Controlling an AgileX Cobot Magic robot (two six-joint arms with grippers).
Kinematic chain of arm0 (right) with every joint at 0, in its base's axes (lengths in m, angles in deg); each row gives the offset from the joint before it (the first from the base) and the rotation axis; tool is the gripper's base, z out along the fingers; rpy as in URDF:
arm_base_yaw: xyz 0 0 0.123 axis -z
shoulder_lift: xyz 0 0 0 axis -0.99 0.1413 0
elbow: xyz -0.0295 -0.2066 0.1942 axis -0.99 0.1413 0
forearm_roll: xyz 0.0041 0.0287 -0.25 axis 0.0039 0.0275 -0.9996
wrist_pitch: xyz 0 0 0 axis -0.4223 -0.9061 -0.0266
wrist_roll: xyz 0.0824 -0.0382 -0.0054 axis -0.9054 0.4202 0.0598
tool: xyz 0 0 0 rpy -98.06 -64.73 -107.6
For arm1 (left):
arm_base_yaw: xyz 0 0 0.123 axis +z
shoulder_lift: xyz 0 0 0 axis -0.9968 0.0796 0
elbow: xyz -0.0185 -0.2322 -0.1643 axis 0.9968 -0.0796 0
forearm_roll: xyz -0.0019 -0.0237 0.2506 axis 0.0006 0.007 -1
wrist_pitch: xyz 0 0 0 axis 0.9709 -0.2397 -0.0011
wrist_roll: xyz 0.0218 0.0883 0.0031 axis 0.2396 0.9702 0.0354
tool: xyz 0 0 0 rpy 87.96 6.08 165.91
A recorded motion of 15 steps. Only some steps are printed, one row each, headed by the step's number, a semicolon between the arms.
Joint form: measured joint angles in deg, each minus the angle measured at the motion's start. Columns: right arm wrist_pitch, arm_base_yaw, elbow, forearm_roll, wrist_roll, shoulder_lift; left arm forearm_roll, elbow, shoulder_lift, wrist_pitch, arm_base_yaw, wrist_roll.
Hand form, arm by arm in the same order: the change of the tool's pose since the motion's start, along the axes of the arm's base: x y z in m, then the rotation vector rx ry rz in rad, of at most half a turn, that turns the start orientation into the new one. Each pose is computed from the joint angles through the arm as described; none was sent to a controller.
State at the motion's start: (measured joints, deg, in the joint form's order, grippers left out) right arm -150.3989 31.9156 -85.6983 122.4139 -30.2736 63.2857; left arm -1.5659 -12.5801 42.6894 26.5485 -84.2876 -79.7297
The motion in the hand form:
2: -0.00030 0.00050 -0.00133 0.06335 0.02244 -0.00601; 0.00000 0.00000 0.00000 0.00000 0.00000 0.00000
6: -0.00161 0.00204 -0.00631 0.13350 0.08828 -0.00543; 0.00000 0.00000 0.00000 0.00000 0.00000 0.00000
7: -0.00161 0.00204 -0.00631 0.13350 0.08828 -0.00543; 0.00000 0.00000 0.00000 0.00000 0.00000 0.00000
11: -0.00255 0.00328 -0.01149 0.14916 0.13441 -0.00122; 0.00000 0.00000 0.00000 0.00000 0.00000 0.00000
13: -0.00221 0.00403 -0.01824 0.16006 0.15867 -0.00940; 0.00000 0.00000 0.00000 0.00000 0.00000 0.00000
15: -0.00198 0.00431 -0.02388 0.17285 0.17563 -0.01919; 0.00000 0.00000 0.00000 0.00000 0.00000 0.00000
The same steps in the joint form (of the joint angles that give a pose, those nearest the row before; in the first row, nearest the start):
2: 0.92 0.00 0.00 -0.06 -3.78 0.00; 0.00 0.00 0.00 0.00 0.00 0.00
6: 4.30 0.00 0.00 -0.06 -8.14 0.00; 0.00 0.00 0.00 0.00 0.00 0.00
7: 4.30 0.00 0.00 -0.06 -8.14 0.00; 0.00 0.00 0.00 0.00 0.00 0.00
11: 6.59 0.00 0.00 -0.11 -9.57 0.40; 0.00 0.00 0.00 0.00 0.00 0.00
13: 6.93 0.00 -0.06 -0.12 -11.29 1.78; 0.00 0.00 0.00 0.00 0.00 0.00
15: 6.93 0.00 -0.06 -0.11 -13.01 2.98; 0.00 0.00 0.00 0.00 0.00 0.00

